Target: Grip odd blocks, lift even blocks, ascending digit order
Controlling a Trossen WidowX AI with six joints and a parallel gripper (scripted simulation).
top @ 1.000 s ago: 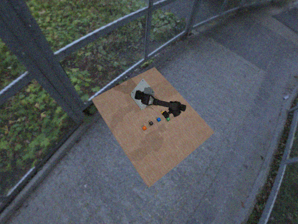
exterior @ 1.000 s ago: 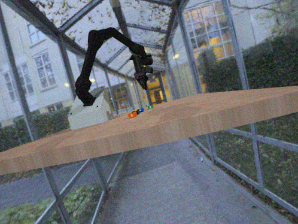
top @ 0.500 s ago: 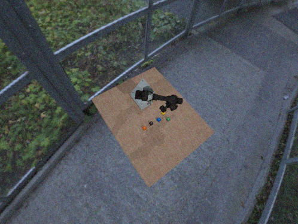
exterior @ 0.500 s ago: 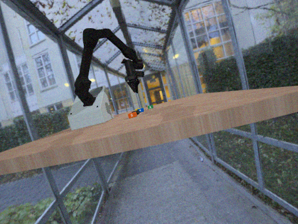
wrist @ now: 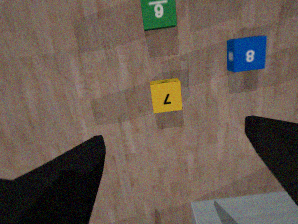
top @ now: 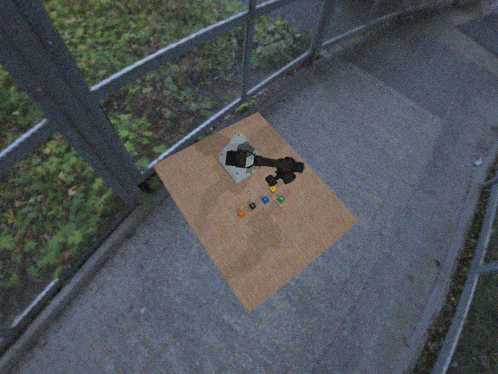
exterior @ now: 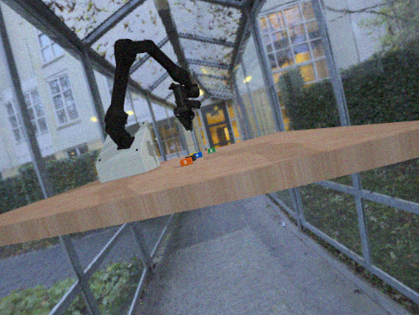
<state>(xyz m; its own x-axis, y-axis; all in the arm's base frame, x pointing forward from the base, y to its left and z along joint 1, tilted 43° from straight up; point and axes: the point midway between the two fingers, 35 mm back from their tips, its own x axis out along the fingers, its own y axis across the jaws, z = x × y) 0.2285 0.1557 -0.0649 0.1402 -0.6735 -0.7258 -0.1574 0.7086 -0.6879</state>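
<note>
My gripper tip is 270 mm to the left of the orange block, 110 mm above it and 60 mm short of it. Round my gripper tip: blue block 110 mm below, 90 mm to the right, 40 mm ahead; green block 110 mm below, 80 mm ahead, 10 mm to the left; yellow block 110 mm below, 10 mm to the right, 10 mm behind.
</note>
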